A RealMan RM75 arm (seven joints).
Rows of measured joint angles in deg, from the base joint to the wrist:
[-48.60, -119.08, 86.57, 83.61, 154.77, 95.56, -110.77]
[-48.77, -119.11, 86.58, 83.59, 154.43, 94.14, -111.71]
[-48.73, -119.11, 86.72, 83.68, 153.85, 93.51, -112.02]
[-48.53, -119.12, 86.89, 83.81, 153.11, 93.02, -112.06]
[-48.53, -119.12, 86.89, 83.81, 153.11, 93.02, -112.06]
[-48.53, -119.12, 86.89, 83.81, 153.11, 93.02, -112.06]
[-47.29, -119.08, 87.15, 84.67, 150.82, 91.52, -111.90]
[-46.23, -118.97, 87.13, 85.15, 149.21, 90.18, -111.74]
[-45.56, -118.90, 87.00, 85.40, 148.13, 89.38, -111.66]
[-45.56, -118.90, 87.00, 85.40, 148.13, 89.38, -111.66]
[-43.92, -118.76, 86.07, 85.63, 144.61, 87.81, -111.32]
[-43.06, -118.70, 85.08, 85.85, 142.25, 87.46, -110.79]
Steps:
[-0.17, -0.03, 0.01, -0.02, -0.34, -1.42, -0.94]
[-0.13, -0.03, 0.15, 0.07, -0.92, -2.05, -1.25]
[0.07, -0.04, 0.32, 0.20, -1.66, -2.54, -1.29]
[0.07, -0.04, 0.32, 0.20, -1.66, -2.54, -1.29]
[0.07, -0.04, 0.32, 0.20, -1.66, -2.54, -1.29]
[1.31, 0.00, 0.58, 1.06, -3.95, -4.04, -1.13]
[2.37, 0.11, 0.56, 1.54, -5.56, -5.38, -0.97]
[3.04, 0.18, 0.43, 1.79, -6.64, -6.18, -0.89]
[3.04, 0.18, 0.43, 1.79, -6.64, -6.18, -0.89]
[4.68, 0.32, -0.50, 2.02, -10.16, -7.75, -0.55]
[5.54, 0.38, -1.49, 2.24, -12.52, -8.10, -0.02]

